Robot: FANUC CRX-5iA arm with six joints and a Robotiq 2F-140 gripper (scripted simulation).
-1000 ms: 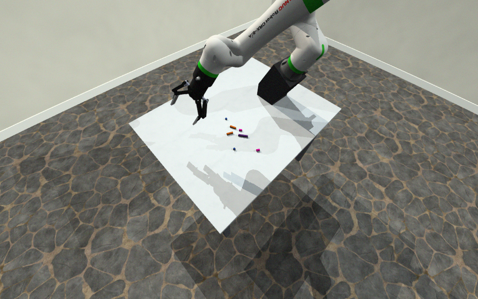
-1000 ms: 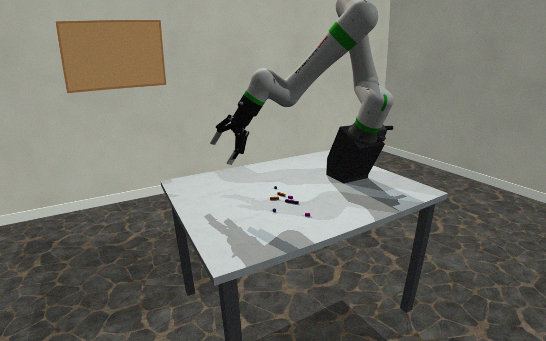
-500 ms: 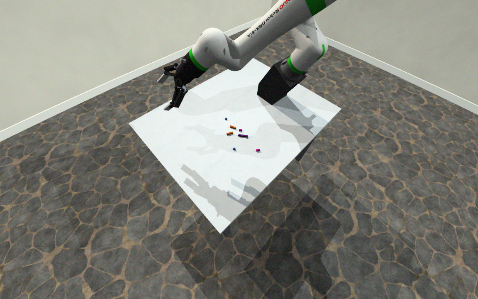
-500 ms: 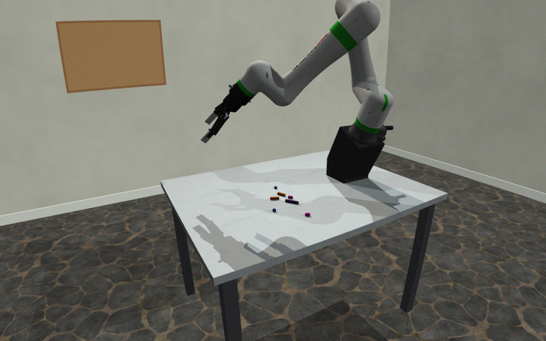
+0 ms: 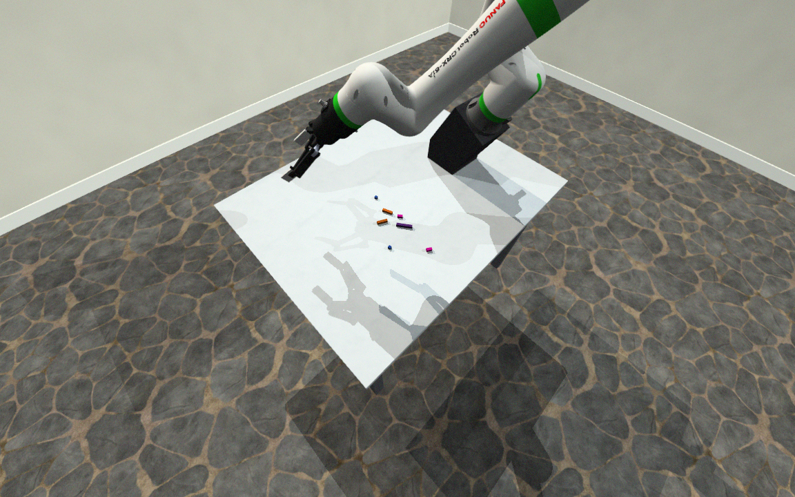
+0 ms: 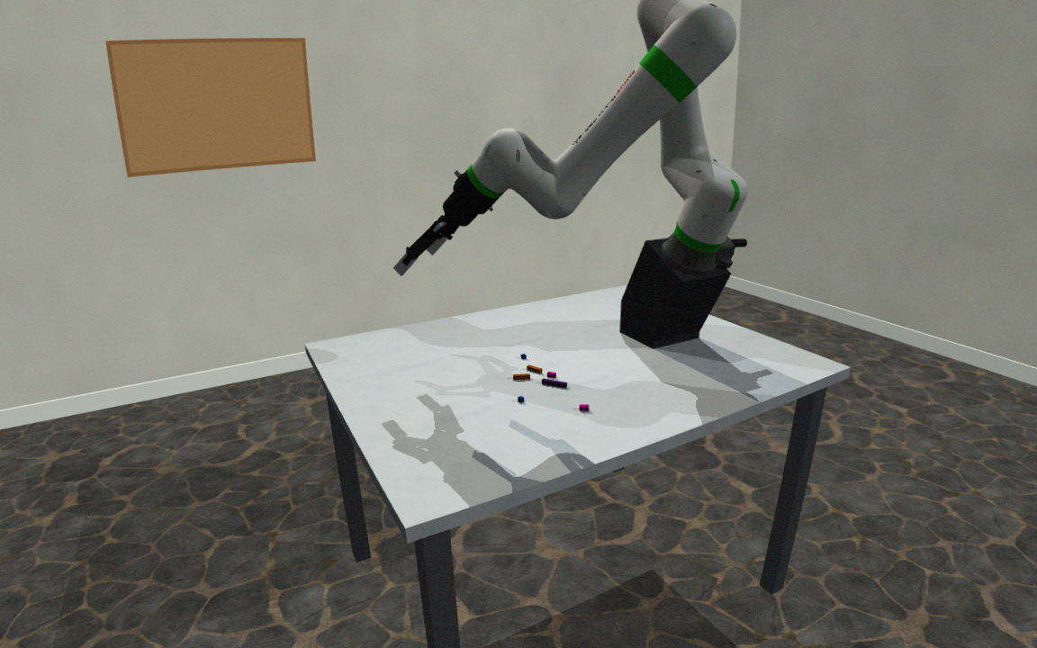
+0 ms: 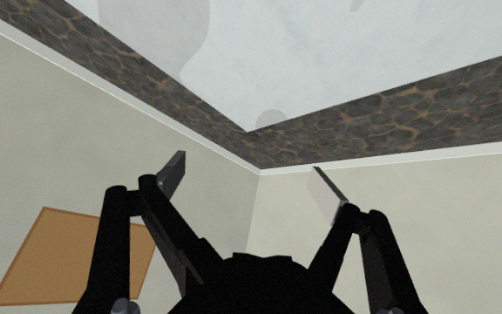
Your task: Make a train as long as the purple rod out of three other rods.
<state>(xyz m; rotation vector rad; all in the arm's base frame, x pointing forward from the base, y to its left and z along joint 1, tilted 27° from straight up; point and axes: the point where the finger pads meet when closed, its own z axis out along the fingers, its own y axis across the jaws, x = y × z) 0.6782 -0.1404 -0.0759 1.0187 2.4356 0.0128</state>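
My gripper is now 25 cm past the purple rod, 25 cm to the right of it and 27 cm above it.
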